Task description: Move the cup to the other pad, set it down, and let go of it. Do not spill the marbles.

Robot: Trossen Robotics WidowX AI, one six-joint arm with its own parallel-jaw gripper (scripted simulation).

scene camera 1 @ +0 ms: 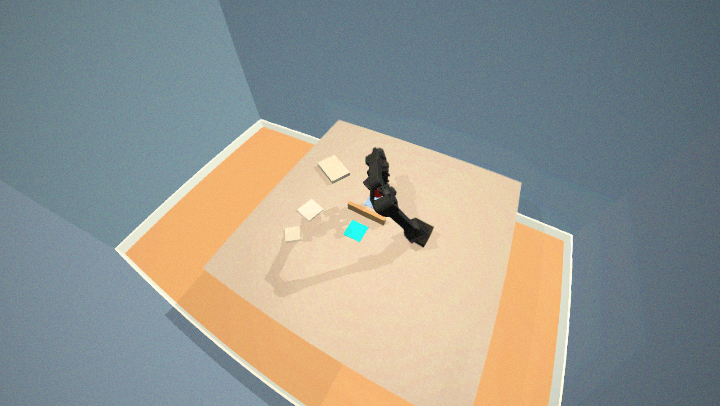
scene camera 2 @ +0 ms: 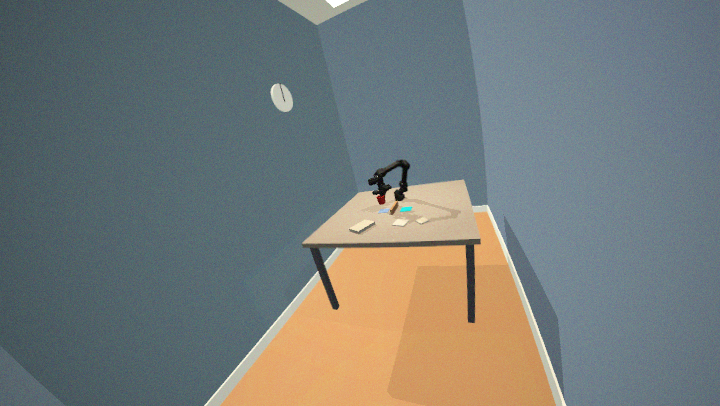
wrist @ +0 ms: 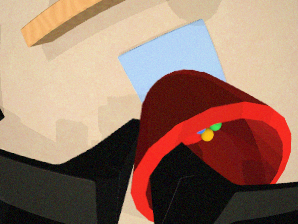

Labels:
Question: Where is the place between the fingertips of my gripper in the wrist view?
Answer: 145, 128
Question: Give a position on a light blue pad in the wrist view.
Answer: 189, 47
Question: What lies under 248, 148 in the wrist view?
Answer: A cup.

